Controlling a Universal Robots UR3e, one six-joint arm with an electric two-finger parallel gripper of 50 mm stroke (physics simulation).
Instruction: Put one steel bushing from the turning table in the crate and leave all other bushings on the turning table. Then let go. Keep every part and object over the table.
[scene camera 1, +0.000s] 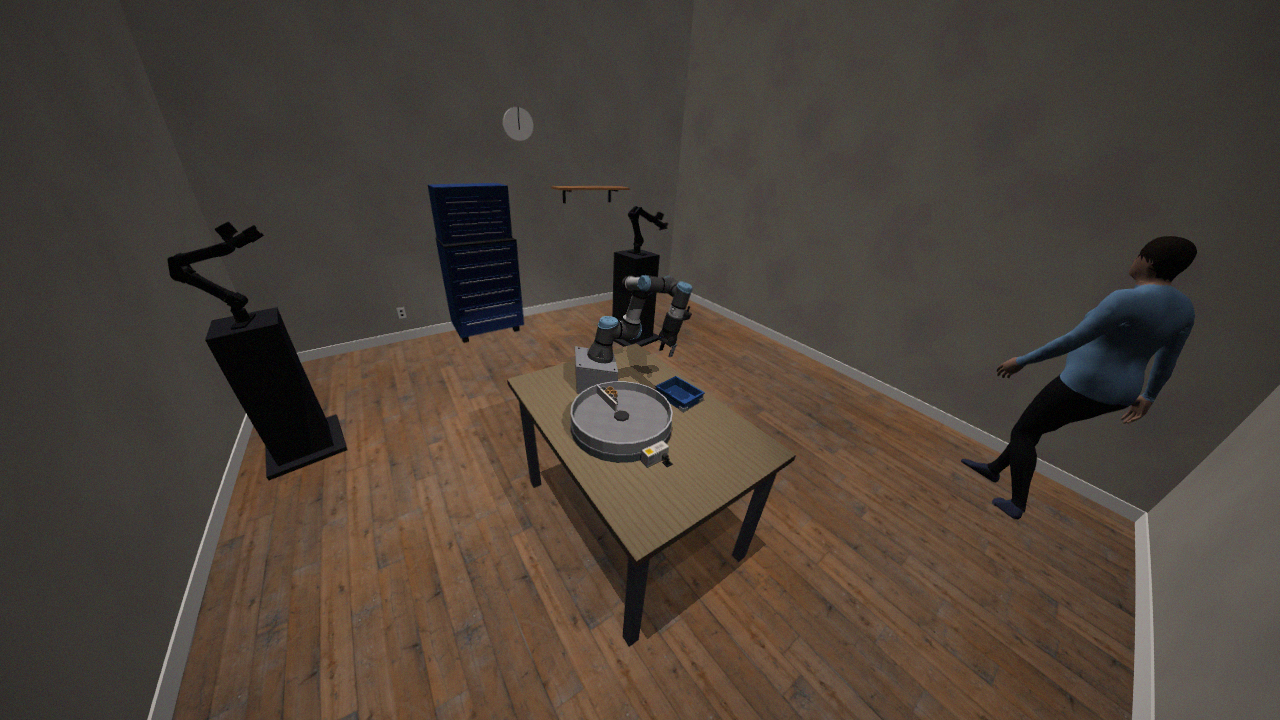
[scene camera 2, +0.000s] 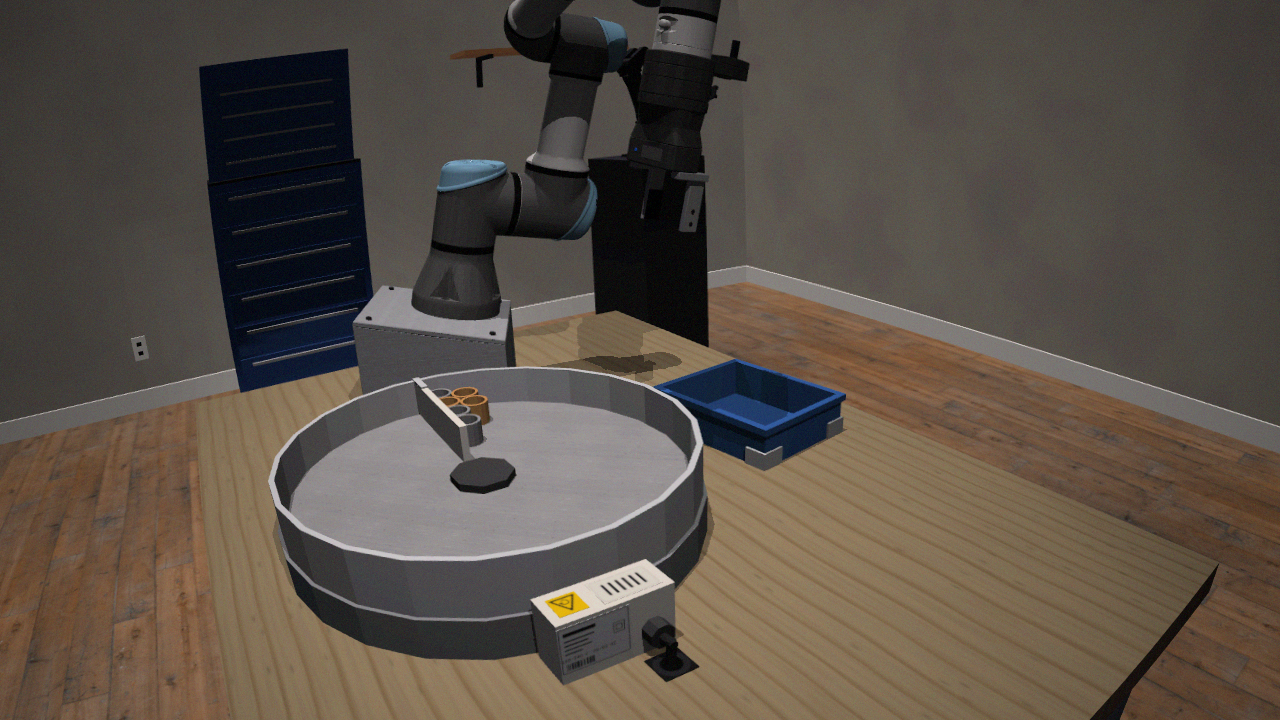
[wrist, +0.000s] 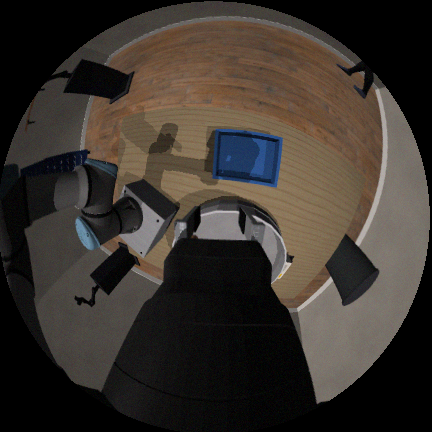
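Pixels of known places: gripper, fingertip midpoint: (scene camera 1: 665, 353) (scene camera 2: 667, 225) (wrist: 219, 214); arm's base, origin of the base link: (scene camera 1: 600, 356) (scene camera 2: 455, 306) (wrist: 128, 214).
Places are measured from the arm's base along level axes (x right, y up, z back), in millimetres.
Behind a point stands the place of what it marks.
Note:
The round grey turning table (scene camera 1: 621, 445) {z -513, x 309, y -42 mm} (scene camera 2: 483, 582) {z -539, x 274, y -54 mm} (wrist: 274, 246) {z -515, x 87, y -74 mm} has a raised rim. In scene camera 2, several grey steel bushings stand upright along its thin divider; the nearest steel bushing (scene camera 2: 473, 429) {z -285, x 136, y -55 mm} is at the divider's inner end. Orange-brown bushings (scene camera 2: 477, 410) {z -240, x 105, y -55 mm} (scene camera 1: 611, 392) {z -214, x 104, y -56 mm} stand right beside them. The blue crate (scene camera 1: 695, 399) {z -465, x -201, y -95 mm} (scene camera 2: 796, 431) {z -466, x -171, y -98 mm} (wrist: 245, 182) {z -378, x -116, y -77 mm} is beside the turning table and looks empty. My gripper (scene camera 1: 667, 350) {z -337, x -99, y 131 mm} (scene camera 2: 669, 219) {z -337, x -99, y 131 mm} (wrist: 219, 214) {z -337, x -99, y 131 mm} is open and empty, high above the table's back part, behind the turning table and crate. In the wrist view the gripper body hides most of the turning table.
The divider (scene camera 2: 441, 424) {z -250, x 157, y -54 mm} rises beside the bushings and ends near the dark hub (scene camera 2: 483, 475) {z -365, x 172, y -66 mm}. A white box (scene camera 1: 654, 450) {z -593, x 214, y -68 mm} (scene camera 2: 604, 617) {z -606, x 216, y -76 mm} with a black knob stands against the turning table's front. The robot's base block (scene camera 2: 429, 358) {z -93, x 91, y -32 mm} (wrist: 152, 217) {z -105, x 4, y -12 mm} is behind it. A person (scene camera 1: 1114, 344) is off to the right.

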